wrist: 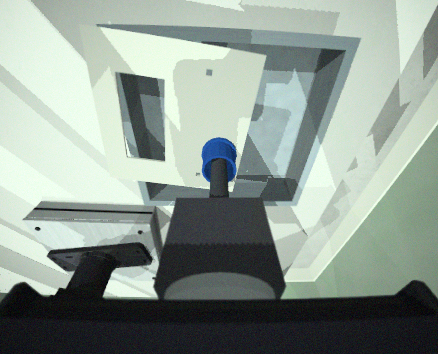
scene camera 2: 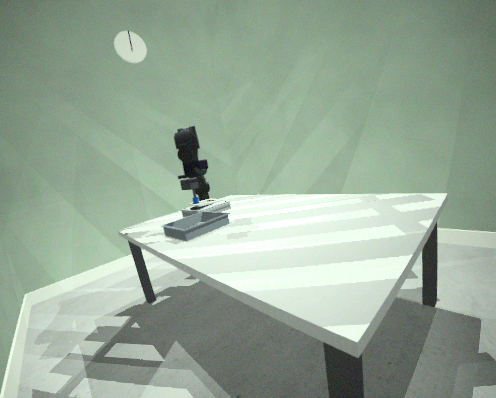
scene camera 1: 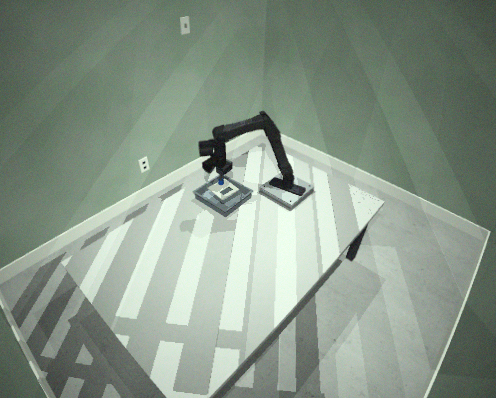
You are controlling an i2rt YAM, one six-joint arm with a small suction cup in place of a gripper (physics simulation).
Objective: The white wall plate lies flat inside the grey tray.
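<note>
The white wall plate [scene camera 1: 216,193] [scene camera 2: 215,205] [wrist: 147,56], with a rectangular opening, hangs level under my blue suction cup [scene camera 1: 221,182] [scene camera 2: 195,200] [wrist: 218,159]. The cup presses on the plate's top face near one edge and holds it. The plate sits just above the rim of the grey tray [scene camera 1: 238,204] [scene camera 2: 179,233] [wrist: 288,36]. In the wrist view the plate covers one side of the tray and reaches past that side's rim. The other half of the tray floor shows bare.
The arm's base plate [scene camera 1: 302,195] [wrist: 98,225] is bolted to the table right beside the tray. The tray stands near the table's back corner [scene camera 2: 124,233]. The table top stretches wide toward the front, with dark legs [scene camera 2: 141,272] below.
</note>
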